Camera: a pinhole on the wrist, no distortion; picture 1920 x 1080 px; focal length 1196.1 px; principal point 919.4 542.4 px. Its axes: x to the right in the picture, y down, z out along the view. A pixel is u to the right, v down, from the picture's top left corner.
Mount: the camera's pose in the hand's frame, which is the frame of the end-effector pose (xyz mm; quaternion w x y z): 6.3 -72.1 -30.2 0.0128 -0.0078 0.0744 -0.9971
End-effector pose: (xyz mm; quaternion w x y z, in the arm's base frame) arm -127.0 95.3 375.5 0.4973 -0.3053 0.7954 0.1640
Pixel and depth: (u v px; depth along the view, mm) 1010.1 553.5 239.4
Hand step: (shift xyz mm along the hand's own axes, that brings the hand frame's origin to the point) -7.6 -110.3 206.4
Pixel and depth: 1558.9 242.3 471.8
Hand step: -240.5 -31.7 457.3
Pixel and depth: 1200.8 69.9 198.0
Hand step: -38.7 -25.4 177.8
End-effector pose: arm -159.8 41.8 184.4 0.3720 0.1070 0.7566 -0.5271
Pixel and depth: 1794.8 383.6 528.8
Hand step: -373.0 -91.4 508.4
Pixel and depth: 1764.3 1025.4 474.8
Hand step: -316.0 -340.9 415.4
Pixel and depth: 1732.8 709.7 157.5
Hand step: -97.5 -120.1 123.7
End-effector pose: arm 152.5 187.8 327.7 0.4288 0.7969 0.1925 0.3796
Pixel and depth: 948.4 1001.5 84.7
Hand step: 6.5 -116.8 48.7
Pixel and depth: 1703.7 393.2 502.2
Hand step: -315.6 -93.4 480.2
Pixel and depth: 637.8 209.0 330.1
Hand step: 87.5 -28.0 308.8
